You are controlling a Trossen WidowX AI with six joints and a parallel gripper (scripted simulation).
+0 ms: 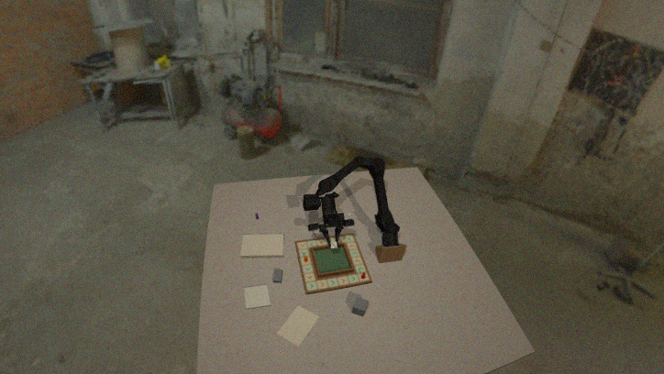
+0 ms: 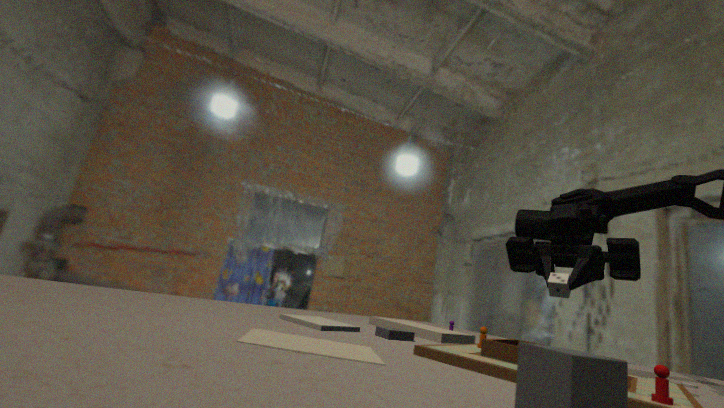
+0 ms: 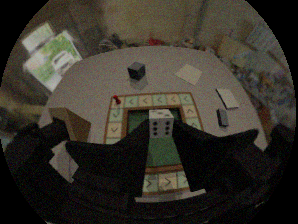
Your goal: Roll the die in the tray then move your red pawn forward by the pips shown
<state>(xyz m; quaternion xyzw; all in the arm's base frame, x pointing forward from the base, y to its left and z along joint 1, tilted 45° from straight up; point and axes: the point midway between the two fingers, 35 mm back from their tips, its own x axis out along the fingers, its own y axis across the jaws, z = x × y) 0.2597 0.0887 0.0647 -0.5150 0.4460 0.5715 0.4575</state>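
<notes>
The white die lies right at my gripper tip. Round my gripper tip: green tray 12 cm below; then orange pawn 12 cm ahead, 9 cm below; then red pawn 13 cm behind, 9 cm to the left, 9 cm below.
</notes>
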